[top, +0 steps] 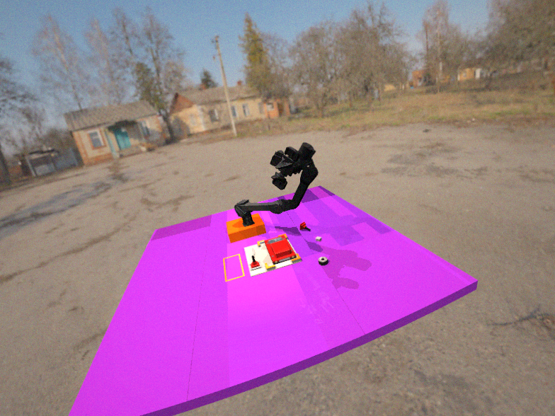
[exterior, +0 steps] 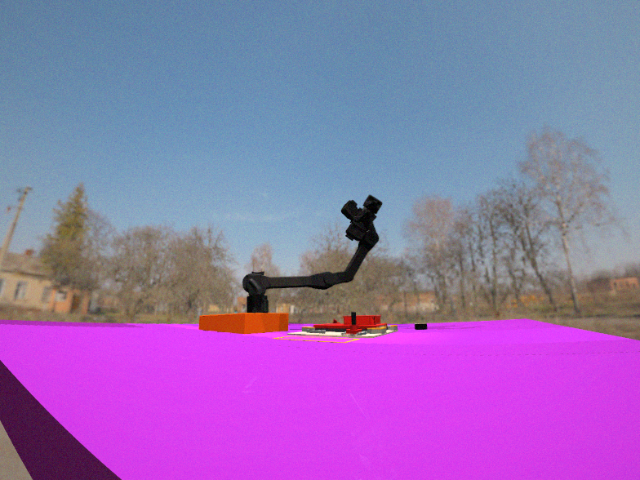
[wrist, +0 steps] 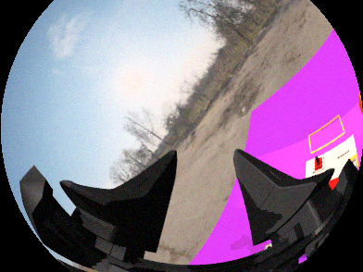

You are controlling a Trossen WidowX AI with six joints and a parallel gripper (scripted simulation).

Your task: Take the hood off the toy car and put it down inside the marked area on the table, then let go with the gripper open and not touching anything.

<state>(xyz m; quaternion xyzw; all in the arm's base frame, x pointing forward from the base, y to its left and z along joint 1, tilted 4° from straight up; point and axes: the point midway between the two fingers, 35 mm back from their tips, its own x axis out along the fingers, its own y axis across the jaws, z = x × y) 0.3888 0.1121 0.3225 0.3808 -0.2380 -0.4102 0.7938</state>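
My gripper tip is now 5 cm past the red hood, 2 cm to the left of it and 36 cm above it. The rest, counted from my gripper tip: white wheel: 12 cm ahead, 10 cm to the left, 40 cm below; then white baseplate: 8 cm behind, 5 cm to the right, 39 cm below; then white piece: 5 cm behind, 18 cm to the left, 40 cm below.
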